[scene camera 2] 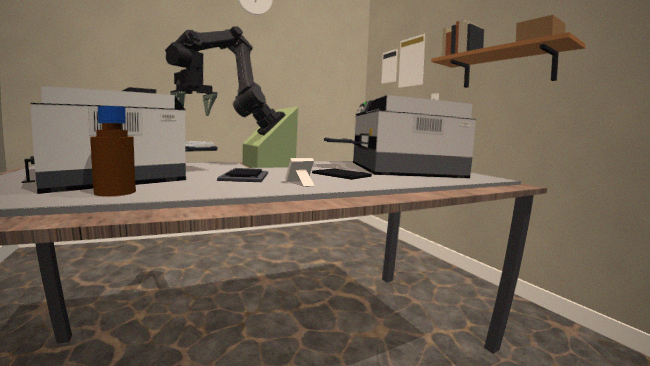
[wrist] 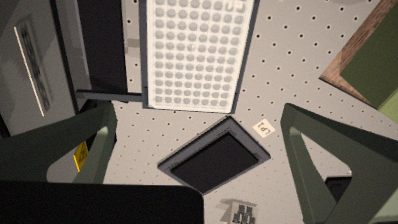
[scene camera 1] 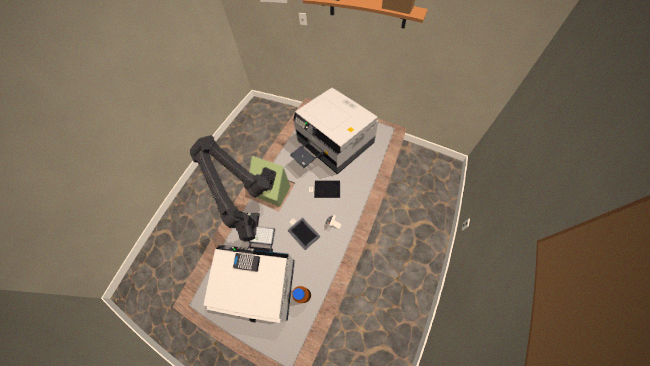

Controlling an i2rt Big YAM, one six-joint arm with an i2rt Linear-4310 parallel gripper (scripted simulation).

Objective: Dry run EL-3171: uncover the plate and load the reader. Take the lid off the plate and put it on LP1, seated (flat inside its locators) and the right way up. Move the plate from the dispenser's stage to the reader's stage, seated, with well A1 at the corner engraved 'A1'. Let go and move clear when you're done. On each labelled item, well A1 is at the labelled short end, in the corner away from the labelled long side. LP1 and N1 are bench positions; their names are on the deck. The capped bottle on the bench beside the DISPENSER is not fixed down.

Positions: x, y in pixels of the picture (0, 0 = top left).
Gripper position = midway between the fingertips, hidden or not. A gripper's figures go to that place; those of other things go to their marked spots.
Labels:
My gripper (wrist: 198, 112) is 13 cm from the lens. A lidded white well plate (wrist: 185, 77) is 22 cm from the lens.

